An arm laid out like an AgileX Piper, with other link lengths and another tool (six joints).
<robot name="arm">
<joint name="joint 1" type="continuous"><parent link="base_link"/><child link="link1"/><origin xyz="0 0 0.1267" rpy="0 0 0"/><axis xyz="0 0 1"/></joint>
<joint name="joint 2" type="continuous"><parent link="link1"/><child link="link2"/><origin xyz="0 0 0" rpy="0 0 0"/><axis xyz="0 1 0"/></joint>
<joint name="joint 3" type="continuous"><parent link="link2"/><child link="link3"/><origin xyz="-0.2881 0 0.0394" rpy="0 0 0"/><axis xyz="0 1 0"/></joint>
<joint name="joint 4" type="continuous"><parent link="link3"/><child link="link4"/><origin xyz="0.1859 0 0.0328" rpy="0 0 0"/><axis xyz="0.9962 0 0.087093"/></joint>
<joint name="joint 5" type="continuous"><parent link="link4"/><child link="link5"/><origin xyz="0 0 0" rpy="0 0 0"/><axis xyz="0 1 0"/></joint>
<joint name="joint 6" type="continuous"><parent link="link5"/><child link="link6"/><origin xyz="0.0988 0 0.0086" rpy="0 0 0"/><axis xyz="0.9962 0 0.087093"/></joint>
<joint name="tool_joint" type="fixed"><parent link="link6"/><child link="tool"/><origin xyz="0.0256 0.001 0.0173" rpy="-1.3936 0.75 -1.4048"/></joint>
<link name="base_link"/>
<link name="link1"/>
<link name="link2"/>
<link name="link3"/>
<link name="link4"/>
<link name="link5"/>
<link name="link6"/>
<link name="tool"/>
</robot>
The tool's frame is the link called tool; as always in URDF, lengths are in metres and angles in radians. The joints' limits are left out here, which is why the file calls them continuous.
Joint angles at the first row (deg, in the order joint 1, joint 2, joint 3, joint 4, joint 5, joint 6):
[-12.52, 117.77, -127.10, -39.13, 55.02, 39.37]
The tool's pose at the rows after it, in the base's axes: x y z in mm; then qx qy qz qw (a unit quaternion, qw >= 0):
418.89 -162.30 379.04 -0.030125 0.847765 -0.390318 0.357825
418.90 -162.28 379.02 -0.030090 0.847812 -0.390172 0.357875
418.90 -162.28 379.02 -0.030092 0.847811 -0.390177 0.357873
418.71 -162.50 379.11 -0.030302 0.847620 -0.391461 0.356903
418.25 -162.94 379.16 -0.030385 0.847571 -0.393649 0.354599
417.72 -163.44 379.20 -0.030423 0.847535 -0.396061 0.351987
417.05 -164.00 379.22 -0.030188 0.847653 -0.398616 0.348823
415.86 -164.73 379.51 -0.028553 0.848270 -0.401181 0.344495
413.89 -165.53 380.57 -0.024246 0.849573 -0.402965 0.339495
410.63 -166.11 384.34 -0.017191 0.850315 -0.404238 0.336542
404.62 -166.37 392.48 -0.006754 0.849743 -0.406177 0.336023
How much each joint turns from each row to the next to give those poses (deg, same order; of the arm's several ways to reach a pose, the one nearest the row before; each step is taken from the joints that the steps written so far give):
[0.00, 0.00, 0.00, 0.01, 0.00, 0.00]
[0.00, 0.00, 0.00, 0.02, 0.00, 0.00]
[0.00, 0.00, 0.00, 0.00, 0.00, 0.00]
[0.00, 0.00, 0.00, -0.17, 0.06, -0.02]
[0.00, 0.00, 0.00, -0.29, 0.20, -0.02]
[-0.01, -0.01, 0.00, -0.33, 0.23, -0.02]
[0.01, 0.00, -0.01, -0.35, 0.31, -0.02]
[-0.01, 0.00, -0.17, -0.33, 0.62, -0.02]
[0.01, 0.00, -0.49, -0.21, 1.08, -0.03]
[0.00, -0.14, -1.05, 0.01, 1.49, -0.13]
[0.00, -0.50, -1.57, 0.06, 2.02, -0.26]

